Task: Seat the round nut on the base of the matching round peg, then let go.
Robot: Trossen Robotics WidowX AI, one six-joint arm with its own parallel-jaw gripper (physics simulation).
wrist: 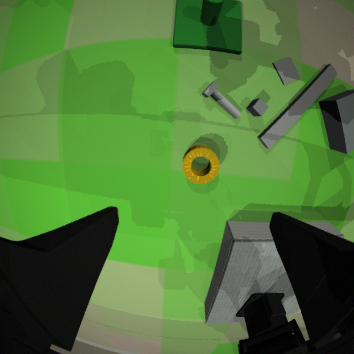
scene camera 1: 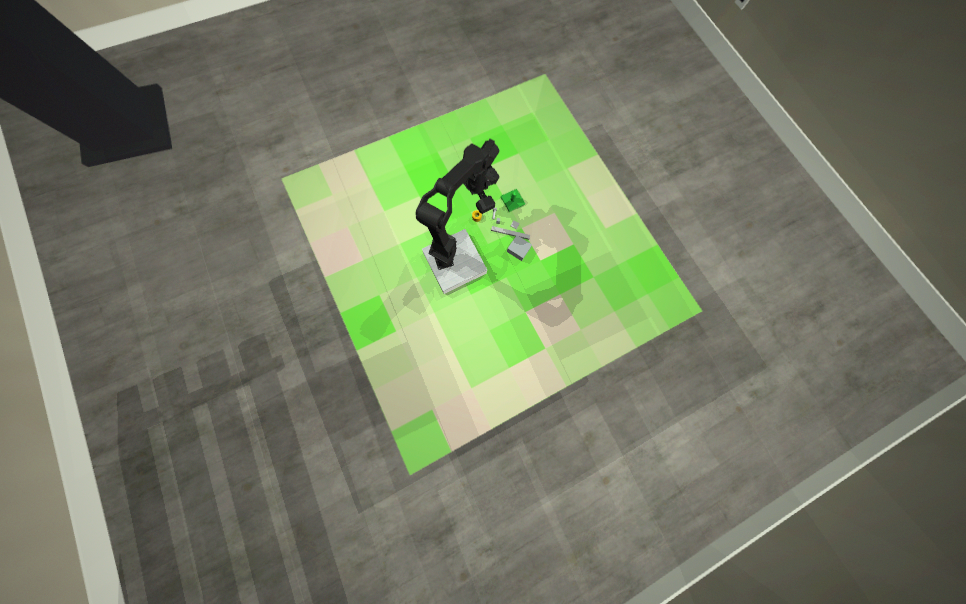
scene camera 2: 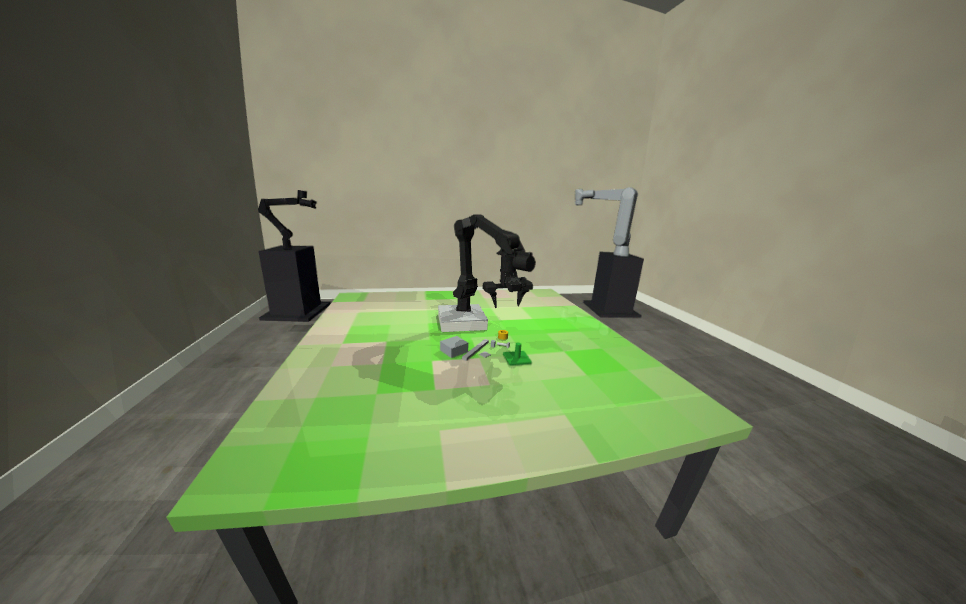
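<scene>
The round nut, an orange-yellow ring [scene camera 1: 477, 219] [scene camera 2: 502, 334] [wrist: 201, 179], lies flat on the table, apart from the peg. The round peg [scene camera 2: 517, 349] [wrist: 210, 15] is dark green and stands upright on a square green base [scene camera 1: 507, 205] [scene camera 2: 525, 361] [wrist: 190, 36]; its top is cut off in the wrist view. No nut is around the peg. My gripper [scene camera 2: 507, 306] [wrist: 197, 218] is open and empty, pointing down well above the table. In the wrist view the nut shows beyond the line between the fingertips, near the middle of the picture.
A grey bolt [wrist: 226, 103], a small cube [wrist: 257, 107], a flat grey piece [wrist: 286, 70], a long bar [wrist: 298, 106] [scene camera 2: 476, 349] and a larger grey block [wrist: 338, 122] [scene camera 2: 453, 346] lie near the nut and peg. The arm's pale base [scene camera 1: 466, 274] [wrist: 250, 265] is on the nut's other side.
</scene>
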